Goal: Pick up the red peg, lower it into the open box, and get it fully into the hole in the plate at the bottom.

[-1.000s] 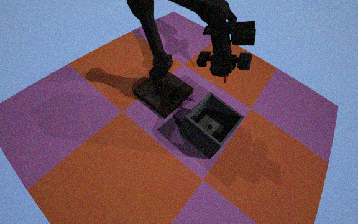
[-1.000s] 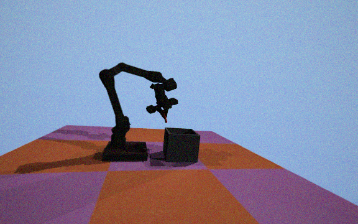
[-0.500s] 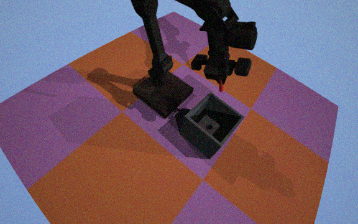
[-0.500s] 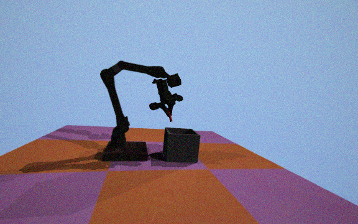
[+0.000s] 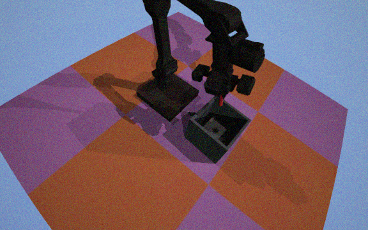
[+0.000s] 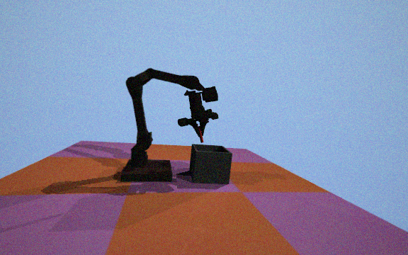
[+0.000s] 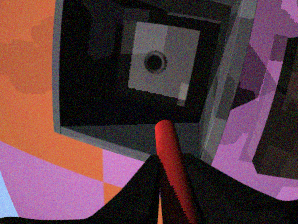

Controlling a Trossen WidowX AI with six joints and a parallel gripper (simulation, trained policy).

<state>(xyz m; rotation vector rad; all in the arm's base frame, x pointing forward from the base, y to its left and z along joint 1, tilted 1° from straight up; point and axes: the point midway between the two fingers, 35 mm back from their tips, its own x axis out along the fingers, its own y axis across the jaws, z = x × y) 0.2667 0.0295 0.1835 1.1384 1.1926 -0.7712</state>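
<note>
Right now my gripper tip is 50 mm short of the grey plate, 30 mm to the left of it and 140 mm above it. Round my gripper tip: red peg 10 mm above.
</note>
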